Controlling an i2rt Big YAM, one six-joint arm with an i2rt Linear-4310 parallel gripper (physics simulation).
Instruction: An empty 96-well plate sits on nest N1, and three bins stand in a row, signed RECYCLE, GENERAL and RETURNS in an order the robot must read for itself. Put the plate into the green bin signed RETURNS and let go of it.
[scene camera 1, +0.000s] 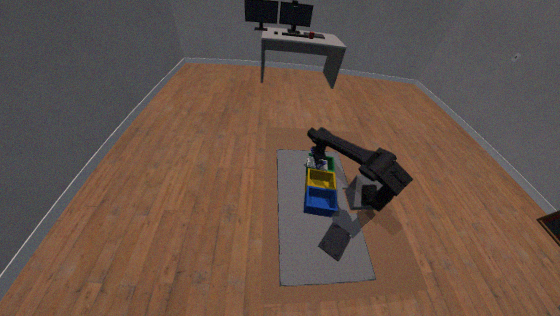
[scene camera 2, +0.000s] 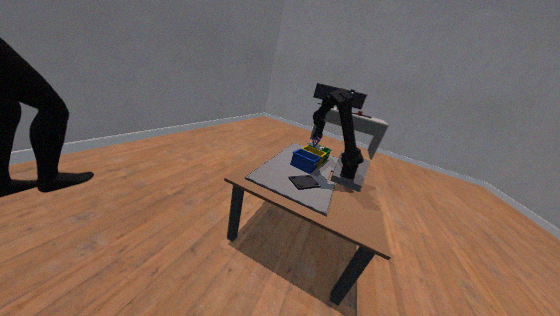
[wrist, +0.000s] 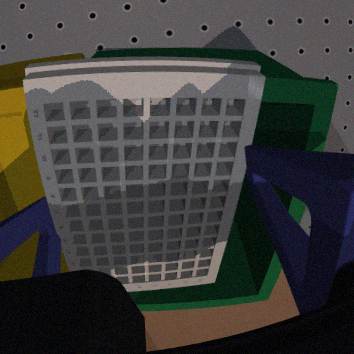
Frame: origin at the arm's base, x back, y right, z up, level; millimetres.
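Where they show: gripper, fingertip midpoint: (scene camera 1: 315, 163) (scene camera 2: 314, 145) (wrist: 142, 183); arm's base, link origin: (scene camera 1: 368, 194) (scene camera 2: 348, 169).
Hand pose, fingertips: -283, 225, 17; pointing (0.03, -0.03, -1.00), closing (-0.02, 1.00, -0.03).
Each offset is from my fingertips to the top centre of the thing, as dx, dy, dz. Level surfaces: height alone.
My gripper (scene camera 1: 318, 161) (scene camera 2: 315, 142) (wrist: 142, 183) is shut on the white 96-well plate {+10, -2, +16} (scene camera 1: 311, 162) (wrist: 145, 82), its blue fingers at the plate's two long sides. The plate is over the green bin (scene camera 1: 329, 164) (scene camera 2: 327, 150) (wrist: 322, 97). In the wrist view the plate's left side overlaps the border with the yellow bin (scene camera 1: 321, 180) (wrist: 10, 132), and part of the green bin's inside shows to the right. The blue bin (scene camera 1: 321, 201) (scene camera 2: 305, 160) is at the row's other end. The bin signs cannot be read. The dark flat nest {+46, -445, -90} (scene camera 1: 335, 242) (scene camera 2: 304, 181) holds no plate.
The bins stand on a grey perforated mat {dz -108} (scene camera 1: 295, 250) (scene camera 2: 270, 172) on a wooden table {dz -121} (scene camera 2: 350, 227). The arm's base (scene camera 1: 359, 195) (scene camera 2: 347, 179) stands beside the mat. A desk (scene camera 1: 305, 44) with monitors is farther back. A person's dark legs (scene camera 2: 47, 130) show at the left in scene camera 2.
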